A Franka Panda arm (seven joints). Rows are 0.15 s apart.
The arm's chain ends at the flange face. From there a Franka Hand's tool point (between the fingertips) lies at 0.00 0.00 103.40 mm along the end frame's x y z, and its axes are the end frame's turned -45 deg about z.
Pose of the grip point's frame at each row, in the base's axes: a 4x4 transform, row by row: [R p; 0 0 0 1], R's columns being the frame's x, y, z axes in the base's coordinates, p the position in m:
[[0.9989 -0.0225 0.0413 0.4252], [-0.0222 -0.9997 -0.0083 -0.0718], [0.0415 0.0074 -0.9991 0.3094], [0 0 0 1]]
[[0.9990 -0.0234 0.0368 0.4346], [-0.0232 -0.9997 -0.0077 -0.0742], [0.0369 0.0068 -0.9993 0.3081], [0 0 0 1]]
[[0.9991 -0.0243 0.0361 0.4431], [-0.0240 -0.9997 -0.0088 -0.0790], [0.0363 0.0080 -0.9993 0.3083], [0 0 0 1]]
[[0.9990 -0.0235 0.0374 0.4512], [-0.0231 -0.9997 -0.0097 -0.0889], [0.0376 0.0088 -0.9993 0.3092], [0 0 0 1]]
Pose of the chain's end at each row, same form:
[[0.6904 -0.7222 0.0413 0.4209], [-0.7226 -0.6912 -0.0083 -0.0709], [0.0346 -0.0241 -0.9991 0.4127], [0 0 0 1]]
[[0.6899 -0.7229 0.0368 0.4308], [-0.7233 -0.6905 -0.0077 -0.0734], [0.0309 -0.0213 -0.9993 0.4114], [0 0 0 1]]
[[0.6893 -0.7237 0.0361 0.4394], [-0.7239 -0.6899 -0.0088 -0.0781], [0.0313 -0.0200 -0.9993 0.4116], [0 0 0 1]]
[[0.6898 -0.7230 0.0374 0.4473], [-0.7232 -0.6906 -0.0097 -0.0879], [0.0328 -0.0204 -0.9993 0.4125], [0 0 0 1]]

